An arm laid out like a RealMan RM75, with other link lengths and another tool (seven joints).
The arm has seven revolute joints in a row. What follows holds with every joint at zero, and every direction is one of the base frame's.
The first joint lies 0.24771 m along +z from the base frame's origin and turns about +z.
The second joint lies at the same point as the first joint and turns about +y.
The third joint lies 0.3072 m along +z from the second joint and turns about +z.
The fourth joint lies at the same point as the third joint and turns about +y.
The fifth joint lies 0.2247 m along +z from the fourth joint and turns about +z.
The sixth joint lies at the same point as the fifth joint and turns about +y.
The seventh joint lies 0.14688 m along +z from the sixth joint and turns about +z.
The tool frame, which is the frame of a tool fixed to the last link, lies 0.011 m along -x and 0.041 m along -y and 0.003 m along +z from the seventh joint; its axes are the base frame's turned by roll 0, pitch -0.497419 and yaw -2.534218 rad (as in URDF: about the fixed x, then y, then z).
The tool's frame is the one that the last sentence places.
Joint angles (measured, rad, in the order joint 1, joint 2, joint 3, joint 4, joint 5, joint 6, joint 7), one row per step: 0.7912, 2.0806, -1.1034, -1.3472, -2.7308, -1.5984, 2.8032; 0.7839, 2.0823, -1.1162, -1.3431, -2.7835, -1.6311, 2.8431; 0.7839, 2.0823, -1.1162, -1.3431, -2.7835, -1.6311, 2.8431; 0.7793, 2.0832, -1.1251, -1.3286, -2.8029, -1.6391, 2.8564; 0.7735, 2.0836, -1.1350, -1.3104, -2.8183, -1.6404, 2.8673; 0.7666, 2.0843, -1.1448, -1.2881, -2.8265, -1.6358, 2.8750; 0.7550, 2.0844, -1.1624, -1.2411, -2.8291, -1.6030, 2.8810; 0.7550, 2.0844, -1.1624, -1.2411, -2.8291, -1.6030, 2.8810; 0.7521, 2.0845, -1.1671, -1.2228, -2.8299, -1.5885, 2.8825; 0.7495, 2.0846, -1.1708, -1.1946, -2.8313, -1.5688, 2.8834
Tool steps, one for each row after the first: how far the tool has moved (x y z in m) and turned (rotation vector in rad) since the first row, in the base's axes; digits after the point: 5 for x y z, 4 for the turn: 0.01168, -0.00698, 0.00031, -0.0044, -0.0452, -0.0682; 0.01168, -0.00698, 0.00031, -0.0044, -0.0452, -0.0682; 0.01883, -0.01014, -0.00223, -0.0135, -0.0648, -0.0997; 0.02638, -0.01289, -0.00532, -0.0219, -0.0818, -0.1281; 0.03414, -0.01549, -0.00972, -0.0323, -0.0927, -0.1529; 0.04685, -0.01727, -0.01855, -0.0421, -0.1013, -0.1792; 0.04685, -0.01727, -0.01855, -0.0421, -0.1013, -0.1792; 0.05121, -0.01748, -0.02164, -0.0437, -0.1031, -0.1873; 0.05759, -0.01778, -0.02594, -0.0468, -0.1049, -0.1999
